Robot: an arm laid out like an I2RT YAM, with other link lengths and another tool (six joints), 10 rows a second.
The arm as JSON. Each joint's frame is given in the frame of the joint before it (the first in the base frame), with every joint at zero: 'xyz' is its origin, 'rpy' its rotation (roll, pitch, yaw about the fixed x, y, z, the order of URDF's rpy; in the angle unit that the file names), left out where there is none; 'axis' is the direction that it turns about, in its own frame. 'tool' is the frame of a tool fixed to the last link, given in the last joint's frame.
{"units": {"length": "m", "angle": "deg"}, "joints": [
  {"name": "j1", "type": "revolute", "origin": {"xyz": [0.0, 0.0, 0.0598]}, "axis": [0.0, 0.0, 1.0]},
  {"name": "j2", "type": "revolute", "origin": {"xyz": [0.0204, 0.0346, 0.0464]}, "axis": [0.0, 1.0, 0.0]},
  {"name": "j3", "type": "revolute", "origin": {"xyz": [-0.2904, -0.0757, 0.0]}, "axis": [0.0, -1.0, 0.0]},
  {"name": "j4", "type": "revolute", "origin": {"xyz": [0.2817, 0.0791, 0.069]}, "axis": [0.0, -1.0, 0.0]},
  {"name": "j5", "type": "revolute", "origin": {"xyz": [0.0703, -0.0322, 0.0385]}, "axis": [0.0, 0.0, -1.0]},
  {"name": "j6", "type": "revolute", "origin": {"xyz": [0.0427, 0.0, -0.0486]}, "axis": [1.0, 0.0, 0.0]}
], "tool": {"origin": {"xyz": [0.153, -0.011, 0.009], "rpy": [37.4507, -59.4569, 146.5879]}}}
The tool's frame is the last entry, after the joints.
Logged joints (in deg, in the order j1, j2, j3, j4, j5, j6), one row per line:
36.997, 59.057, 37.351, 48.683, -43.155, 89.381
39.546, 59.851, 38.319, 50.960, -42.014, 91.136
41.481, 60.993, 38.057, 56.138, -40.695, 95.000
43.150, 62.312, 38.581, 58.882, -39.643, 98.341
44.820, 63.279, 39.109, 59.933, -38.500, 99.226
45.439, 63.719, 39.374, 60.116, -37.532, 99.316
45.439, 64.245, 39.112, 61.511, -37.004, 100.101
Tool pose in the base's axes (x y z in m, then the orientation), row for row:
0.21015, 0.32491, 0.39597, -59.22, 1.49, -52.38
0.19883, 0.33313, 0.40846, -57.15, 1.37, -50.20
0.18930, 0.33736, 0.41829, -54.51, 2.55, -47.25
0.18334, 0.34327, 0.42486, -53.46, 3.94, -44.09
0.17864, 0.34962, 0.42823, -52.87, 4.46, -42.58
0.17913, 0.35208, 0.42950, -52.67, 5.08, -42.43
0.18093, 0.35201, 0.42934, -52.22, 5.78, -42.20
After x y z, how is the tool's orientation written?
As a rotation vector, in degrees.
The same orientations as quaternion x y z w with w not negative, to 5 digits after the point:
-0.47674, 0.01200, -0.42168, 0.77121
-0.46289, 0.01110, -0.40660, 0.78759
-0.44485, 0.02081, -0.38560, 0.80808
-0.43852, 0.03232, -0.36166, 0.82211
-0.43475, 0.03667, -0.35013, 0.82889
-0.43326, 0.04179, -0.34903, 0.82989
-0.42989, 0.04758, -0.34740, 0.83201

